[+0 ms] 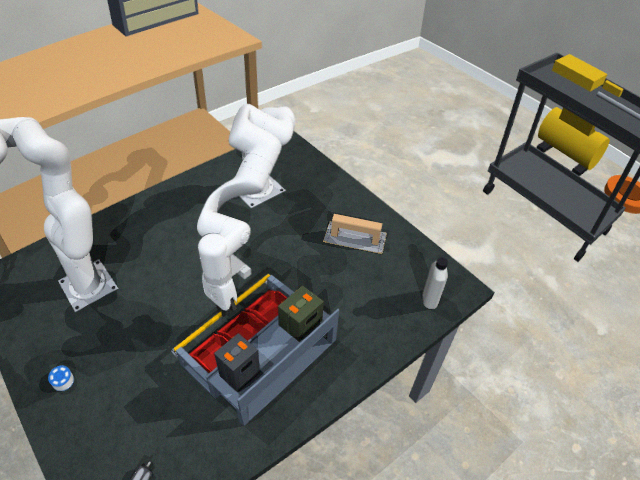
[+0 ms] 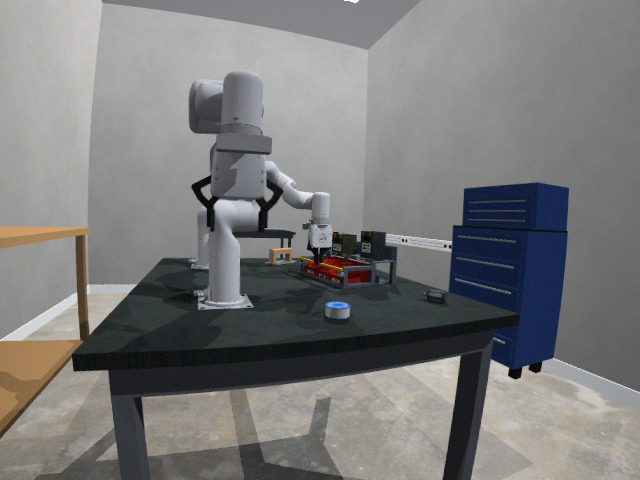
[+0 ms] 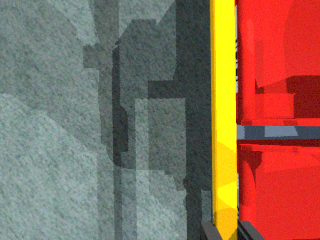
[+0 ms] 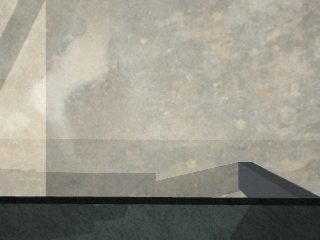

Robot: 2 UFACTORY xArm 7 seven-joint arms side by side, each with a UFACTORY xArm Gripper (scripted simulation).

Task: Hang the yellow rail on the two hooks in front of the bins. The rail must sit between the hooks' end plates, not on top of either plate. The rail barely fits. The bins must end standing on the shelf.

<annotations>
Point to a grey-blue shelf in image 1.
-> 273, 343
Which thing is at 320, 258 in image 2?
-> My left gripper.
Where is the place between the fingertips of my left gripper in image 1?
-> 224, 311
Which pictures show my right gripper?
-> Image 2 only.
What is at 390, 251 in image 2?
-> A grey-blue shelf.
</annotations>
